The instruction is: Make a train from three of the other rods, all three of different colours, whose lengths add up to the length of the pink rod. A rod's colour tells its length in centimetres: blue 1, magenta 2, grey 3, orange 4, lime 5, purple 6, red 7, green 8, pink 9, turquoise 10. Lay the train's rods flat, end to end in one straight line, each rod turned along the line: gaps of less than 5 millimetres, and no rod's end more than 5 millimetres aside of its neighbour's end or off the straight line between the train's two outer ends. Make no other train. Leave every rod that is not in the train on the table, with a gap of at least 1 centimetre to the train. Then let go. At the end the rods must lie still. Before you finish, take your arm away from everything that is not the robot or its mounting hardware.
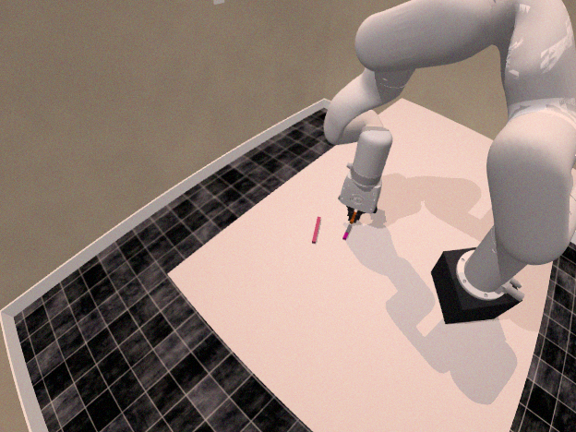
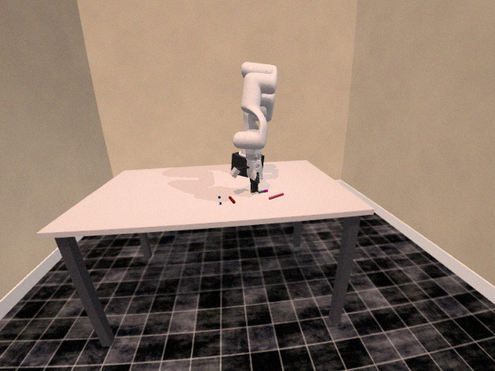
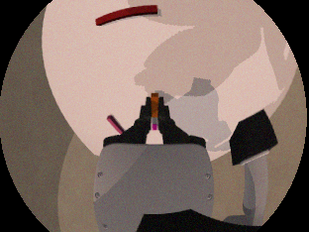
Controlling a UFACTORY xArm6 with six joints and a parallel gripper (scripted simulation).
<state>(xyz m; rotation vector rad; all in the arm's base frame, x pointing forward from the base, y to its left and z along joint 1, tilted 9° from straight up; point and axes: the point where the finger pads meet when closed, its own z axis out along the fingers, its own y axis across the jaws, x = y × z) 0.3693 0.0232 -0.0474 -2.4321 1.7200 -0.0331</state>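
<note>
Now: hand 40 mm to the right of the grey rod, 30 mm above it and 10 mm past it. Also, from my hand: magenta rod: 60 mm to the left, 30 mm below, 20 mm behind; orange rod: 20 mm below; pink rod: 110 mm to the left, 50 mm ahead, 30 mm below.
</note>
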